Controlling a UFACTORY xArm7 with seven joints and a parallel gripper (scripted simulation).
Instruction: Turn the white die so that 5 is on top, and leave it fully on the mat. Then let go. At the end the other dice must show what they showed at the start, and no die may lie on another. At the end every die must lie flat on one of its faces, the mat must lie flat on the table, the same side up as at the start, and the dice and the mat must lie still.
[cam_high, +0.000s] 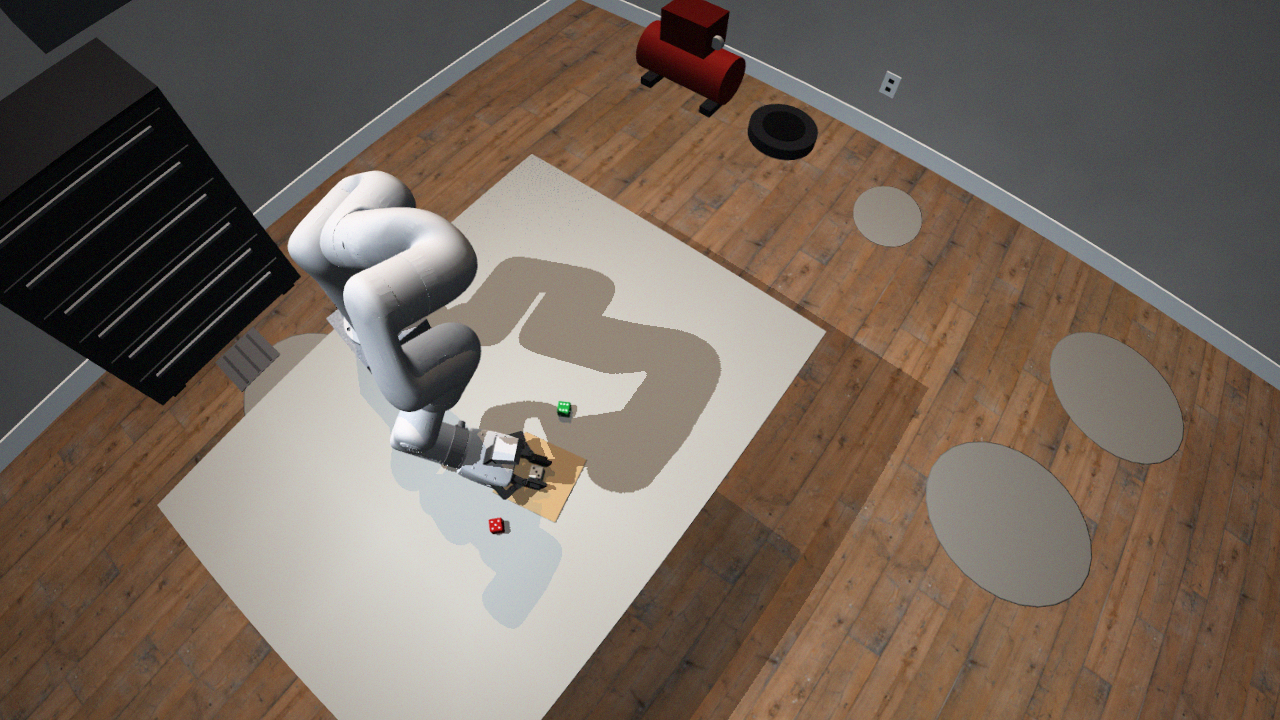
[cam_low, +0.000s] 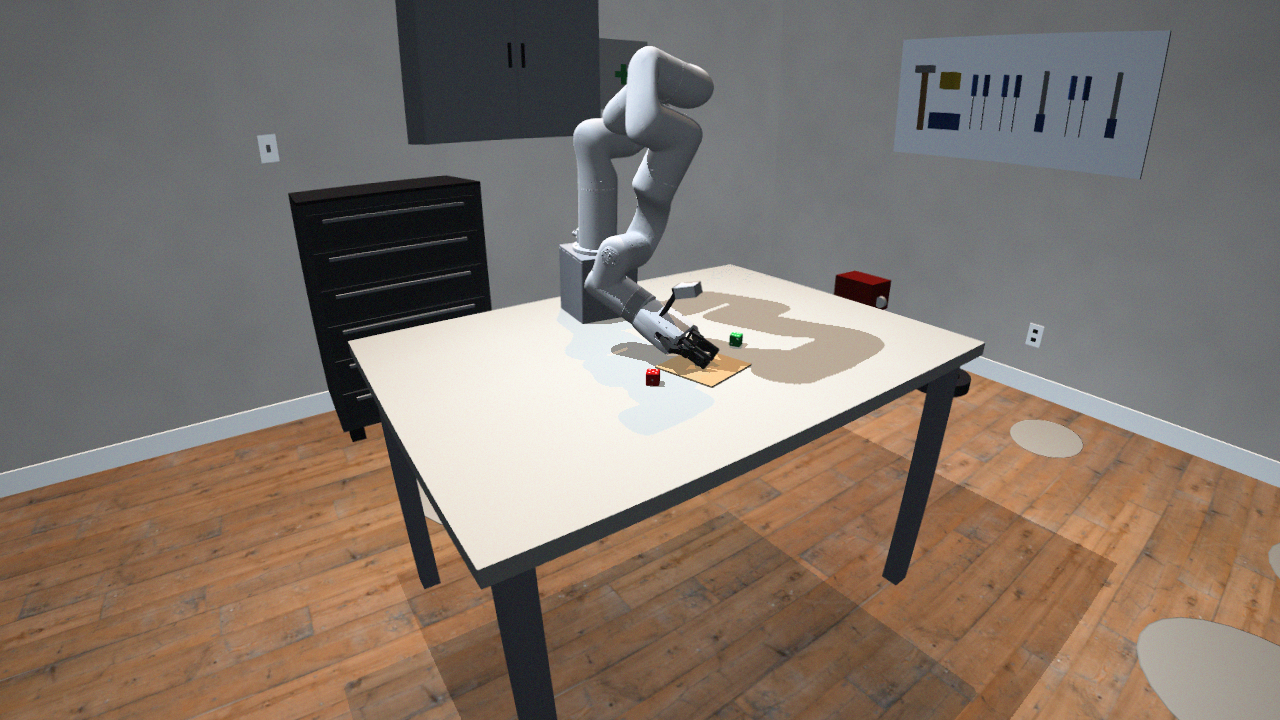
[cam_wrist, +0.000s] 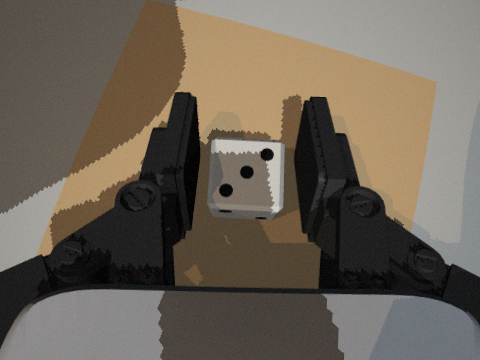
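My gripper is now 1 cm above the white die. From my hand the other things lie so: green die: 3 cm behind, 14 cm to the left, 2 cm below; then red die: 2 cm behind, 13 cm to the right, 2 cm below; then tan mat: 3 cm below.
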